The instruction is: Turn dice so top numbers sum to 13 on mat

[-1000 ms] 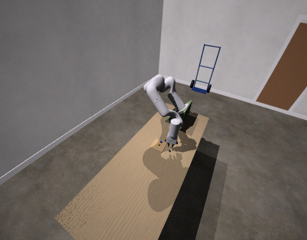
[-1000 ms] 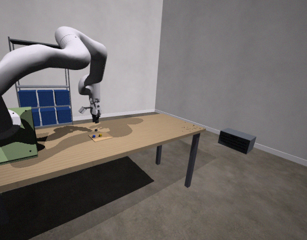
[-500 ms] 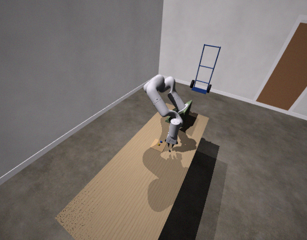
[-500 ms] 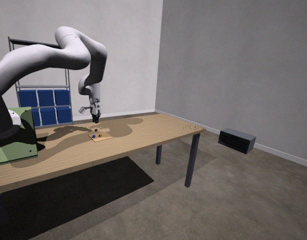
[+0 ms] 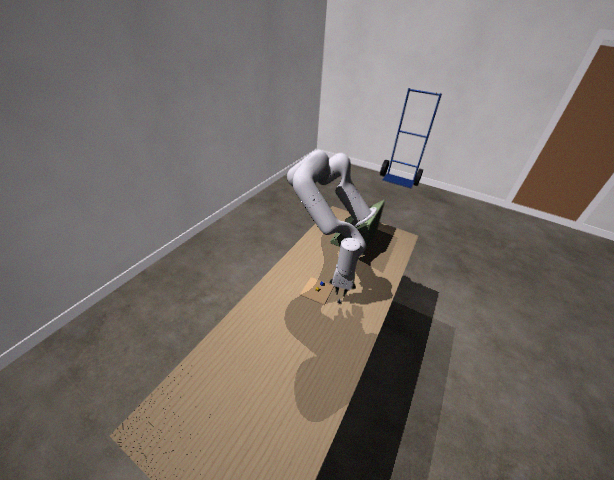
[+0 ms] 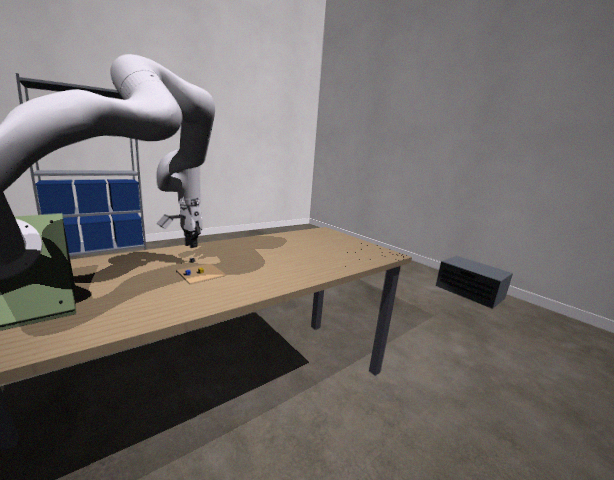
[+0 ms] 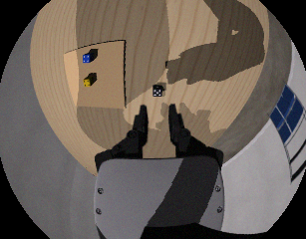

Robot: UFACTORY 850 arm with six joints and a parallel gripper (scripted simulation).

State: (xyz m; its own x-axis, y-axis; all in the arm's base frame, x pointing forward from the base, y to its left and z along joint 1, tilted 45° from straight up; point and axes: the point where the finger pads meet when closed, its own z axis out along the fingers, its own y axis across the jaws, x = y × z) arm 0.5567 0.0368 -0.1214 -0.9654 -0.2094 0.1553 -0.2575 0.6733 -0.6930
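My gripper is now 8 cm above the black die. From my hand the other things lie so: blue die: 5 cm behind, 13 cm to the right, 8 cm below; tan mat: 13 cm to the right, 9 cm below; yellow die: 13 cm to the right, 8 cm below.
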